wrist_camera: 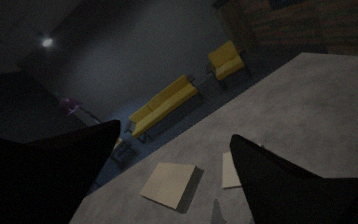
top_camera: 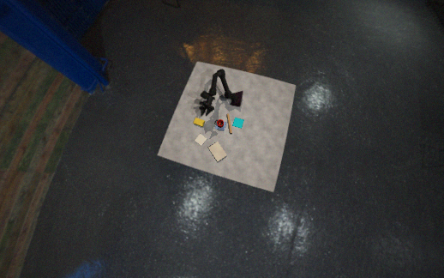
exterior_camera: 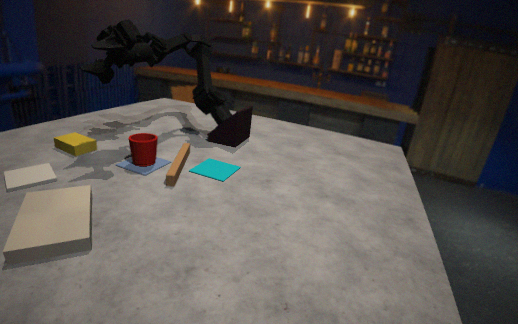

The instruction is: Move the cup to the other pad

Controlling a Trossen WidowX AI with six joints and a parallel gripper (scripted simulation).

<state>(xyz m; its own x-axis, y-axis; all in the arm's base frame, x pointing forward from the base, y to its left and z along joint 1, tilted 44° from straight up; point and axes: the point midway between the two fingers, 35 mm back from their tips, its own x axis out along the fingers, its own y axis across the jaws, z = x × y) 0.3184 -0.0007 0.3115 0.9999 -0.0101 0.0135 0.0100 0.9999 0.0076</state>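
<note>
Right now my gripper tip is 50 mm past the red cup, 140 mm to the right of it and 230 mm above it. The rest, counted from my gripper tip: light blue pad (40 mm behind, 140 mm to the left, 270 mm below); yellow block (100 mm to the right, 250 mm below); pale slab (180 mm ahead, 10 mm to the right, 260 mm below).
</note>
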